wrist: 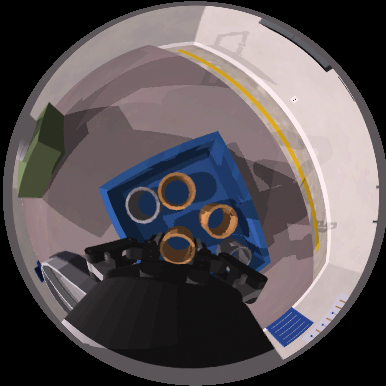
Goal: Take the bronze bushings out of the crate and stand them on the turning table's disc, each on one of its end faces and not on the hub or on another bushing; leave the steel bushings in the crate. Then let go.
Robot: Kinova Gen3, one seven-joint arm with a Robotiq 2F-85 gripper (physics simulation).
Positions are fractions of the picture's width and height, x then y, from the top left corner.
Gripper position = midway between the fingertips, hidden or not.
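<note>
There's my gripper (0.46,0.63) here, and I can see a blue crate (0.53,0.41) as well.
</note>
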